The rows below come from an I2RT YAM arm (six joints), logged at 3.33 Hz.
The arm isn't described. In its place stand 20 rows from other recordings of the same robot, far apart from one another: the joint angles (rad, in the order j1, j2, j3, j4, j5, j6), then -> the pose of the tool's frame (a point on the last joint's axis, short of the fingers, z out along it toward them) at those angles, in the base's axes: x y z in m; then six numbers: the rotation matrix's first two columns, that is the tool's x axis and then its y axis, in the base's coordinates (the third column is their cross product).
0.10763 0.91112 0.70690 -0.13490 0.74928 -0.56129 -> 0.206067 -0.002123 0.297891 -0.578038 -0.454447 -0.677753 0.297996 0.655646 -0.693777
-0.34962 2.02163 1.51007 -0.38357 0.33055 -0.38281 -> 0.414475 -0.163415 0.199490 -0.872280 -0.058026 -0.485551 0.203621 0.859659 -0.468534
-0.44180 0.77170 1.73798 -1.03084 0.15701 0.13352 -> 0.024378 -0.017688 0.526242 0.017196 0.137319 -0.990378 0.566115 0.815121 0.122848
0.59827 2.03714 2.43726 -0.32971 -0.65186 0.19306 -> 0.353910 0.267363 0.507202 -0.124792 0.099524 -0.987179 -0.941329 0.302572 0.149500
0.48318 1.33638 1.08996 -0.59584 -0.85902 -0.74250 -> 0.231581 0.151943 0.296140 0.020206 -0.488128 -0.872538 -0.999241 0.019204 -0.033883
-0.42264 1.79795 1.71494 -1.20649 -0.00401 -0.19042 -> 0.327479 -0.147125 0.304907 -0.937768 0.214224 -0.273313 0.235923 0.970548 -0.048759
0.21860 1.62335 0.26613 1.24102 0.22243 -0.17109 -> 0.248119 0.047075 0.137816 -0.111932 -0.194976 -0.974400 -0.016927 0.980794 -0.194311
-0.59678 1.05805 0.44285 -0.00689 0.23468 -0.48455 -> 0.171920 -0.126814 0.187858 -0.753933 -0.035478 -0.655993 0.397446 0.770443 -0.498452
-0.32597 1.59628 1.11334 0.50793 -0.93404 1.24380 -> 0.356562 -0.090313 0.319157 -0.533184 0.774615 -0.340126 -0.205837 0.271177 0.940263
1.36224 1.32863 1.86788 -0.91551 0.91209 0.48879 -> 0.074169 0.214494 0.511891 -0.276853 0.079981 -0.957578 -0.358540 0.915964 0.180166
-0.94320 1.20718 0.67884 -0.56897 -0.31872 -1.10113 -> 0.136514 -0.169183 0.192608 -0.847148 -0.274341 -0.455057 -0.156091 0.947107 -0.280400
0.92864 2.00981 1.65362 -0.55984 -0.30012 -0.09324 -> 0.260207 0.365490 0.237596 -0.391731 -0.672280 -0.628161 -0.913277 0.366982 0.176778
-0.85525 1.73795 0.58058 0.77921 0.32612 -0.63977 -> 0.199622 -0.247041 0.133796 -0.737757 -0.013312 -0.674935 0.585651 0.484640 -0.649721
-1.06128 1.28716 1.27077 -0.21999 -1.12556 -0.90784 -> 0.164091 -0.227818 0.402009 -0.029319 -0.643458 -0.764919 -0.122029 0.761828 -0.636181
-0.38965 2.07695 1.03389 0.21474 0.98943 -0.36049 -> 0.346186 -0.174322 0.094020 -0.895710 0.158414 -0.415461 0.443877 0.373232 -0.814660
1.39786 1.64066 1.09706 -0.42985 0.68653 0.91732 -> 0.080089 0.327355 0.217538 -0.642730 -0.110662 -0.758058 -0.312944 0.941114 0.127949
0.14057 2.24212 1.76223 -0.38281 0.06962 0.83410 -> 0.495877 0.067667 0.177137 -0.575644 0.664803 -0.476099 0.493275 0.746694 0.446237
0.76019 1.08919 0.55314 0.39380 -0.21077 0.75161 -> 0.173656 0.175392 0.258498 -0.637632 0.315079 -0.702959 -0.531777 0.480191 0.697589
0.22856 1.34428 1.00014 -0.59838 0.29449 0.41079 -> 0.270290 0.052268 0.257149 -0.742675 0.219581 -0.632627 0.268228 0.963160 0.019419
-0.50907 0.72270 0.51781 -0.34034 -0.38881 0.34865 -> 0.151103 -0.068881 0.241550 -0.368226 0.567558 -0.736402 0.312568 0.821522 0.476868
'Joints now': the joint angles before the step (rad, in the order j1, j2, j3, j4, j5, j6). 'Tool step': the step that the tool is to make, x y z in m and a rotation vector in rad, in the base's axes. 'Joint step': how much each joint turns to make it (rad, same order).
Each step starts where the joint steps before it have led.
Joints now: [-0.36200 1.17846 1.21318 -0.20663 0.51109 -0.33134]
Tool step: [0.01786 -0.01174 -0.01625 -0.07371 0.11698 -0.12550]
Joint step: [-0.00149 0.07738 -0.00859 0.05910 0.14234 -0.10248]
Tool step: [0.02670 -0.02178 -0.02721 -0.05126 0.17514 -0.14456]
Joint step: [-0.02191 0.13502 0.01676 0.04490 0.14543 -0.10686]
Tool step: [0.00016 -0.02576 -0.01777 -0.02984 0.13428 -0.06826]
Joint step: [-0.07039 0.05037 -0.01868 0.04185 0.02121 -0.11491]
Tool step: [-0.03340 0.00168 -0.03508 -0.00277 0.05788 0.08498]
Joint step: [-0.05435 -0.11838 -0.23651 0.13268 -0.12506 -0.09384]
